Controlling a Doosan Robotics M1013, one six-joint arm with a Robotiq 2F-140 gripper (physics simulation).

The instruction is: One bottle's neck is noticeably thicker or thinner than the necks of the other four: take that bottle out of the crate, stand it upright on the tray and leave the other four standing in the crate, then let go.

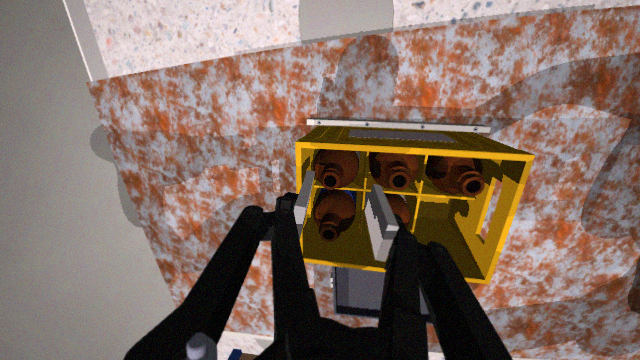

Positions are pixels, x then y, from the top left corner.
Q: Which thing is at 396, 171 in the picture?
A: A bottle.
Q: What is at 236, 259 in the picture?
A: My gripper.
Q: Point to a bottle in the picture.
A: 454, 175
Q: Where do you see a pale strip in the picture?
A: At 311, 121
